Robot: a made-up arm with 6 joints.
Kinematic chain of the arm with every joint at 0, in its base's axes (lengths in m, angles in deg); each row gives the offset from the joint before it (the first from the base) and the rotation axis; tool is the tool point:
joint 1: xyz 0 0 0.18 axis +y
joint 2: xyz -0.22 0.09 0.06 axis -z
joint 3: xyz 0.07 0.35 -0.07 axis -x
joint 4: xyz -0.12 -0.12 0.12 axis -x
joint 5: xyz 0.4 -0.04 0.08 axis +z
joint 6: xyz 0.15 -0.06 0 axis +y
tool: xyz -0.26 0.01 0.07
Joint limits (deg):
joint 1: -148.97..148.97
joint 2: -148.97..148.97
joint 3: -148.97..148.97
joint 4: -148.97..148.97
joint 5: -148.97..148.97
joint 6: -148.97..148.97
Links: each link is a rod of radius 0.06 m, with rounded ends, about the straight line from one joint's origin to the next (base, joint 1, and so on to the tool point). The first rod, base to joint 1, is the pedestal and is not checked.
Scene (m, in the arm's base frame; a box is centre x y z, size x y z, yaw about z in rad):
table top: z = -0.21
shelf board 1: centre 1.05 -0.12 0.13 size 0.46 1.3 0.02 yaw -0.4
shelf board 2: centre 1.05 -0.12 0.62 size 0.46 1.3 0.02 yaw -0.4
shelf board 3: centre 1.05 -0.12 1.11 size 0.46 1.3 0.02 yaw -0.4
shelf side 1: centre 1.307 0.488 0.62 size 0.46 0.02 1 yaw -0.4
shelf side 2: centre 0.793 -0.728 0.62 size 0.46 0.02 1 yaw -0.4
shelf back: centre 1.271 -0.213 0.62 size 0.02 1.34 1 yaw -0.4
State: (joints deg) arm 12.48 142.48 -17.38 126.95 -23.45 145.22
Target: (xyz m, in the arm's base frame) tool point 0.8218 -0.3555 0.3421
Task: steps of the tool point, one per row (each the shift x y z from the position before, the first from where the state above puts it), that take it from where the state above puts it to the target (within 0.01 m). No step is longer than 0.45 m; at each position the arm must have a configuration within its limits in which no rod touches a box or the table.
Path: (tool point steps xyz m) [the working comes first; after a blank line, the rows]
Joints at the target: -148.97 148.44 -126.83 37.11 -49.99 148.97
Straight joint move there: touches shelf board 1, the table top.

1: 0.0121 -0.0246 -0.2129
2: 0.0915 -0.0038 -0.1292
3: 0.0954 0.0208 -0.0336
4: 0.0411 0.0471 0.0209
5: -0.0222 0.0711 0.0112
6: -0.0456 0.0896 -0.0452
7: 0.2375 0.0195 -0.2406
8: 0.3720 0.1028 0.0728
9: 0.1506 0.1496 0.3715
10: 0.1563 -0.0793 0.0645
11: 0.1740 -0.0604 -0.0644

